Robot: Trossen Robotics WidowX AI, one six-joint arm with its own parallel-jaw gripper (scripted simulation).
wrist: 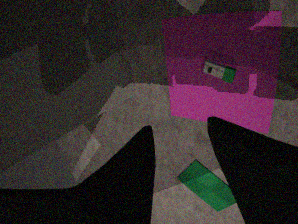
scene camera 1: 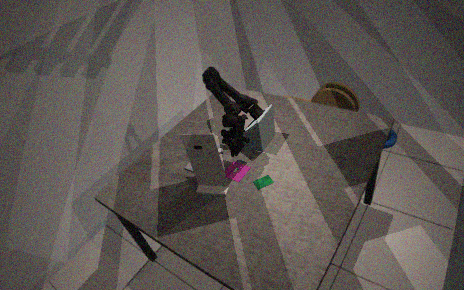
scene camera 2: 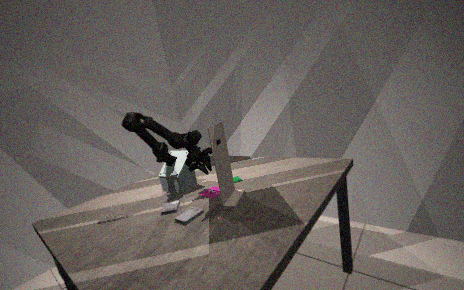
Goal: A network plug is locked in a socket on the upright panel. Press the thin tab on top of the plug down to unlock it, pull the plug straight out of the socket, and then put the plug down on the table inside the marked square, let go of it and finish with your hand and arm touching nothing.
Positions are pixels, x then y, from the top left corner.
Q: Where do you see an upright grey panel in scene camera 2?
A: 230, 197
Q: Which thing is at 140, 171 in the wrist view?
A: The gripper.
